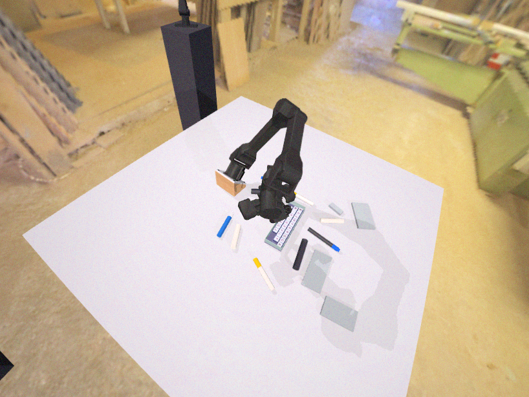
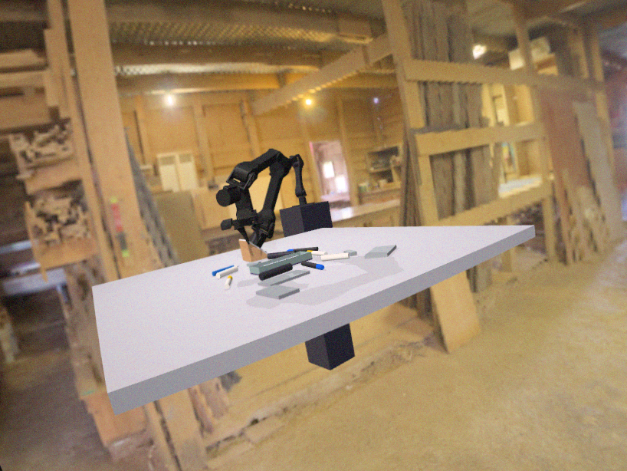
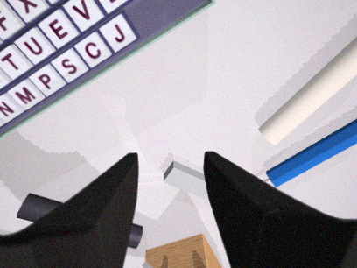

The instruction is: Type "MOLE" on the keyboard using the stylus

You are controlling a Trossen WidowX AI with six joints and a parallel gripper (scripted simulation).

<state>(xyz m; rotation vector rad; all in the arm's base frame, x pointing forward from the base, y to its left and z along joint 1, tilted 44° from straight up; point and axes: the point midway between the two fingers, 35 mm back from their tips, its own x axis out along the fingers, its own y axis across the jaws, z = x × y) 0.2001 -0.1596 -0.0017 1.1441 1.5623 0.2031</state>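
The blue stylus lies 13 cm behind my gripper tip, 9 cm below it and 5 cm to the right of it. From my gripper tip the other things lie so: E key 8 cm below, 8 cm ahead, 3 cm to the left; then L key 8 cm below, 7 cm ahead, 1 cm to the right.
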